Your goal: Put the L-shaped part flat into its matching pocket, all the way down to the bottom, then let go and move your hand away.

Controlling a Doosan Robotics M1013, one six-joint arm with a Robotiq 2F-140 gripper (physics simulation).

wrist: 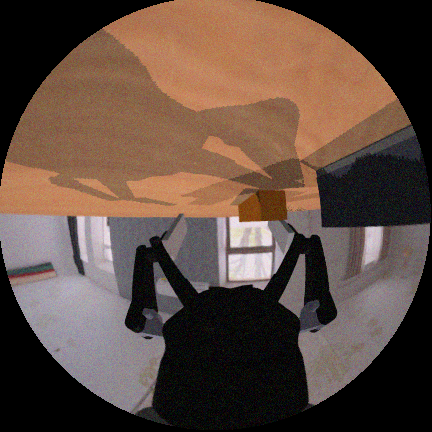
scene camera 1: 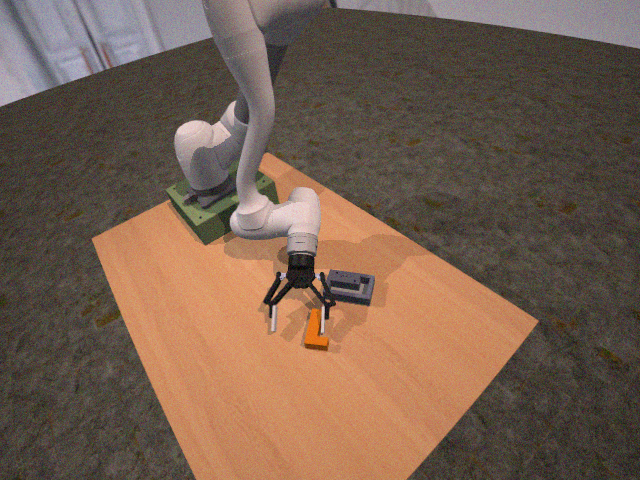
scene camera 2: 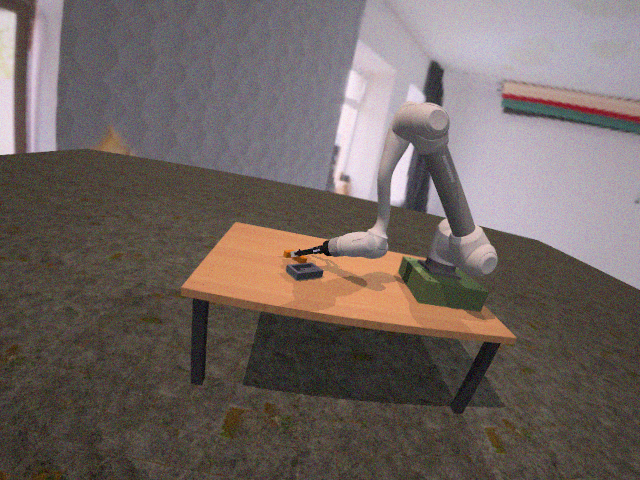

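Pixels of known places: gripper, fingertip midpoint: (wrist: 226, 219) (scene camera 1: 298, 332); arm's base, origin of the base link: (scene camera 1: 214, 189) (scene camera 2: 438, 270).
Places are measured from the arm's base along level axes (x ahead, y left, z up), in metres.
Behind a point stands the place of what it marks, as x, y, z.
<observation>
The orange L-shaped part (scene camera 1: 312, 333) @(0.728, -0.093, -0.073) (scene camera 2: 301, 259) @(0.691, -0.028, -0.080) (wrist: 272, 206) @(0.675, -0.034, -0.087) lies flat on the table. The dark grey block with the pocket (scene camera 1: 364, 295) @(0.738, 0.093, -0.067) (scene camera 2: 306, 276) @(0.666, 0.140, -0.087) (wrist: 375, 195) sits beside it, closer to the robot's base; the pocket shows in both scene views. My gripper (scene camera 1: 298, 326) @(0.696, -0.118, -0.078) (scene camera 2: 292, 254) @(0.696, -0.118, -0.078) (wrist: 226, 219) @(0.696, -0.118, -0.078) is open with nothing between its fingers. It points at a low slant along the table. In scene camera 1 one finger overlaps the long leg of the part and the other is off to the left. I cannot tell whether a finger touches the part.
The wooden table (scene camera 1: 289, 413) @(0.845, -0.263, -0.103) (scene camera 2: 242, 248) @(0.989, -0.088, -0.103) carries everything. The arm stands on a green base block (scene camera 1: 217, 227) @(0.151, -0.082, -0.056) (scene camera 2: 449, 297) @(0.010, 0.193, -0.052) at the table's far end from the part. In the wrist view the grey block stands close on the right side of the gripper.
</observation>
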